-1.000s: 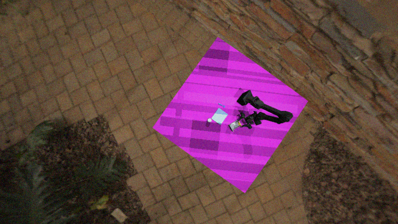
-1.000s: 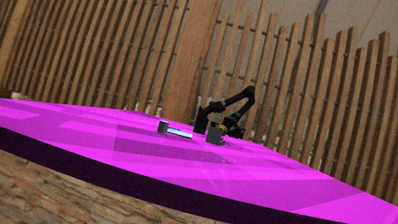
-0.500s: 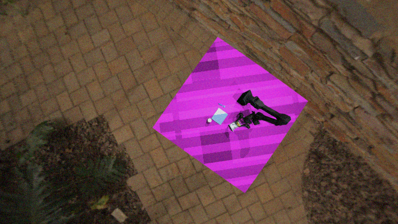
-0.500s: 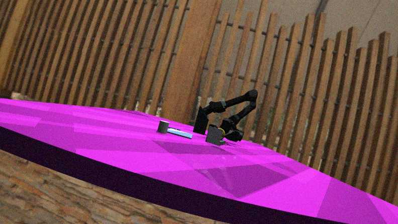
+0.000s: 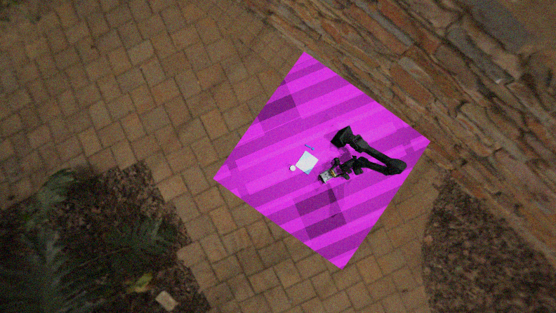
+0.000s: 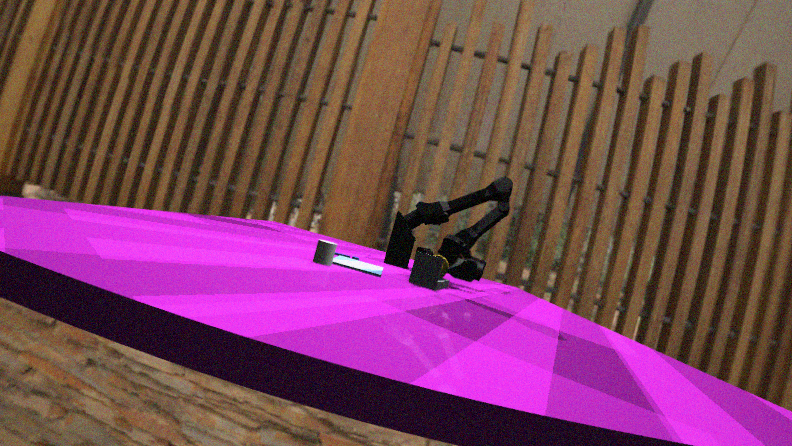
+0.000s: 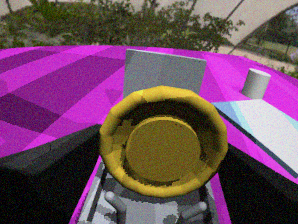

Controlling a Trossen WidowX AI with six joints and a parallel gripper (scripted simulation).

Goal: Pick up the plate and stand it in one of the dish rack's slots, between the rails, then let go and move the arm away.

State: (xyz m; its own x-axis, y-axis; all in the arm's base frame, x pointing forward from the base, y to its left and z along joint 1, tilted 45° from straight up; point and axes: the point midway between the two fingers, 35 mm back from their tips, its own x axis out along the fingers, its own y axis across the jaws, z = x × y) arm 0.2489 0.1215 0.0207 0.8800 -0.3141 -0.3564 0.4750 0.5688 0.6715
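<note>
The yellow plate lies 10 mm behind my gripper tip. Round my gripper tip: blue spoon (100 mm behind, 240 mm to the right, 50 mm below); then dish rack (20 mm ahead, 10 mm to the right, 30 mm below); then light blue square mat (20 mm ahead, 210 mm to the right, 50 mm below).
</note>
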